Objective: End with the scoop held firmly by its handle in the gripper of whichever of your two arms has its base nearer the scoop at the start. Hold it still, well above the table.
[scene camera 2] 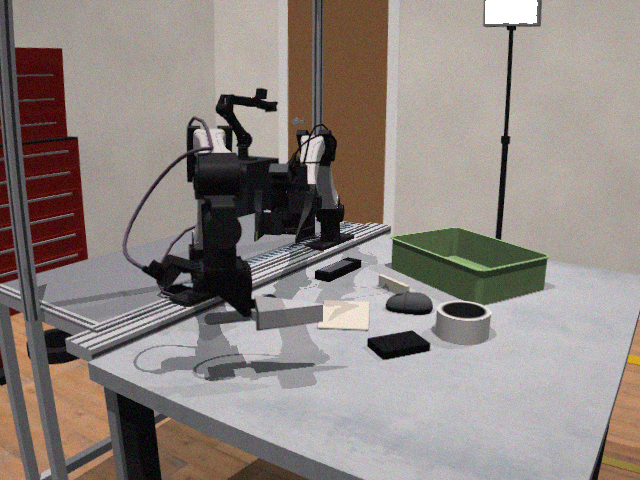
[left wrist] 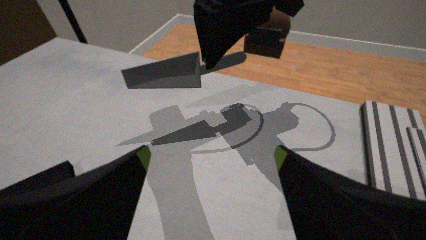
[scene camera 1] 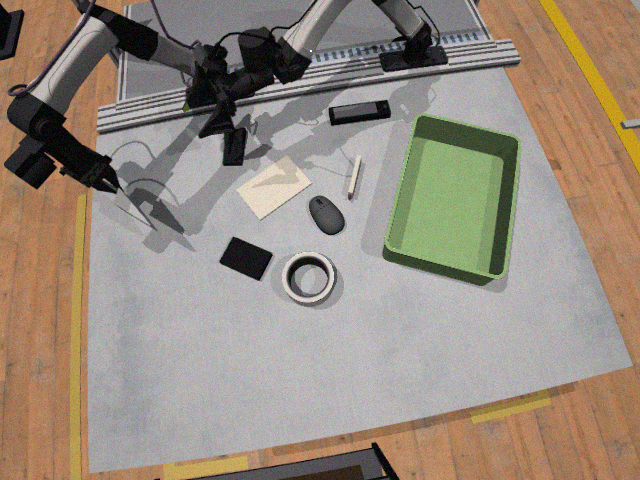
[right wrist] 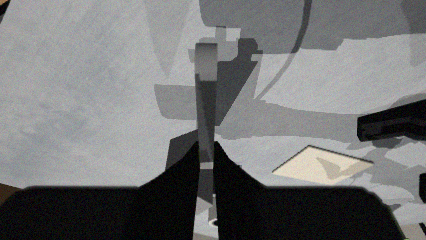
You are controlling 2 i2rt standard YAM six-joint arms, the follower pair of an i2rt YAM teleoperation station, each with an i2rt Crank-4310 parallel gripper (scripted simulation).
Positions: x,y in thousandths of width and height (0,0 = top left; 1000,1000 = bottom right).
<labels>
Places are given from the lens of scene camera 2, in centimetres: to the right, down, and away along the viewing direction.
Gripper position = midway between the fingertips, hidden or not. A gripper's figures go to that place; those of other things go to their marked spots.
my left gripper (scene camera 2: 430,501): -10, 0, 125
my right gripper (scene camera 2: 385,657): -13, 14, 106
grey scoop (scene camera 2: 421,653): -9, 13, 103
</labels>
